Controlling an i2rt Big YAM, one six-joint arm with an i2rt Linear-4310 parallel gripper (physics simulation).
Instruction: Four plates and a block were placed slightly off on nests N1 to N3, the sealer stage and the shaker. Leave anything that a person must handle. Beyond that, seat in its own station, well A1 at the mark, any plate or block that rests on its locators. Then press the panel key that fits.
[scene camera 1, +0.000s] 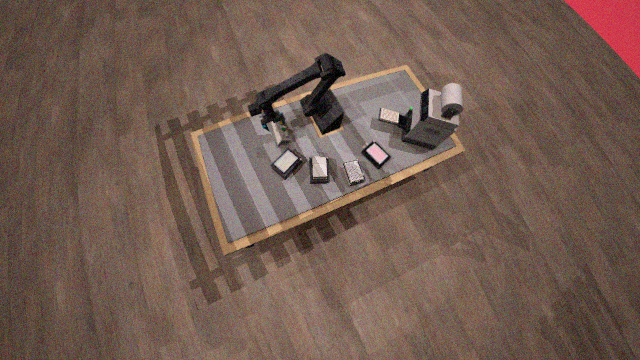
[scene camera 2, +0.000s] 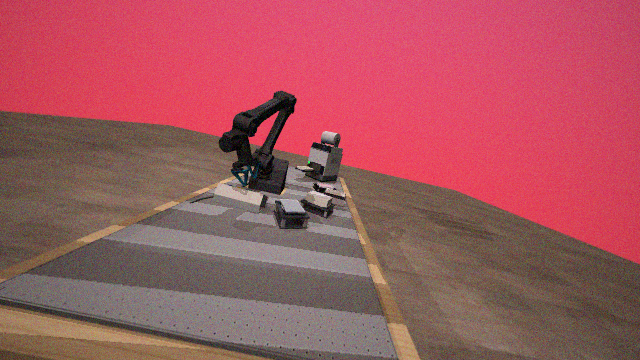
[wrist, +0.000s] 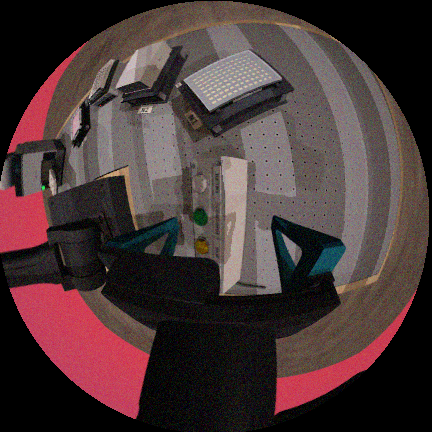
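My gripper (scene camera 1: 274, 128) (scene camera 2: 245, 181) (wrist: 224, 221) is open and empty, its teal fingers apart above the key panel (scene camera 1: 280, 134) (scene camera 2: 239, 195). The panel has a white key (wrist: 200, 183), a green key (wrist: 200, 217) and an amber key (wrist: 201, 245). A pale plate (scene camera 1: 287, 161) (scene camera 2: 291, 206) (wrist: 232, 80) is on nest N1, slightly askew. A whitish block or plate (scene camera 1: 319, 166) (scene camera 2: 319, 200) (wrist: 145, 67) is on N2. A speckled plate (scene camera 1: 353, 171) (wrist: 103, 80) is on the third nest. A pink-topped plate (scene camera 1: 376, 154) is on a dark station. Another plate (scene camera 1: 389, 115) is at the sealer stage. Exact seating is unclear.
The sealer (scene camera 1: 434, 120) (scene camera 2: 325, 161) with its white roll (scene camera 1: 452, 96) (scene camera 2: 330, 138) stands at the far end, showing a green light. The arm's base (scene camera 1: 327, 117) (scene camera 2: 270, 175) is between panel and sealer. A wooden edge (scene camera 1: 345, 201) borders the table.
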